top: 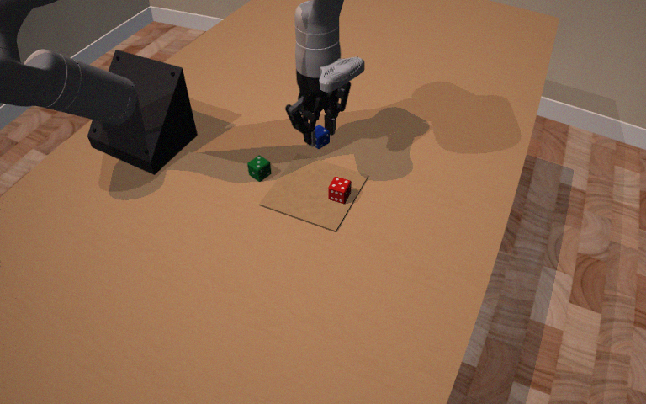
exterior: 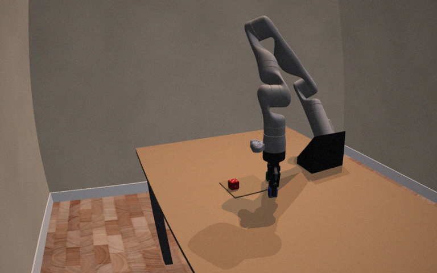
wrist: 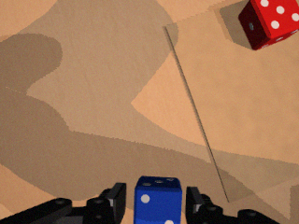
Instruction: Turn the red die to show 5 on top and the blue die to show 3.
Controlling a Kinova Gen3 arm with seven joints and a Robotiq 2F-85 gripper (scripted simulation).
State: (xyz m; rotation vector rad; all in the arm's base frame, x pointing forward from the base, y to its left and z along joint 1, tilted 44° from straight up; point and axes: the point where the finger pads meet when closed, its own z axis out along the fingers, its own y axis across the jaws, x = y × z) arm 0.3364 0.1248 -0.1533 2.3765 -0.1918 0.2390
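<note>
Right now my hand is 1 cm above the blue die. Round my hand: thin tan mat: 7 cm ahead, 11 cm to the right, 3 cm below; then red die: 11 cm ahead, 10 cm to the right, 1 cm below; then green die: 4 cm behind, 13 cm to the right, 1 cm below.
</note>
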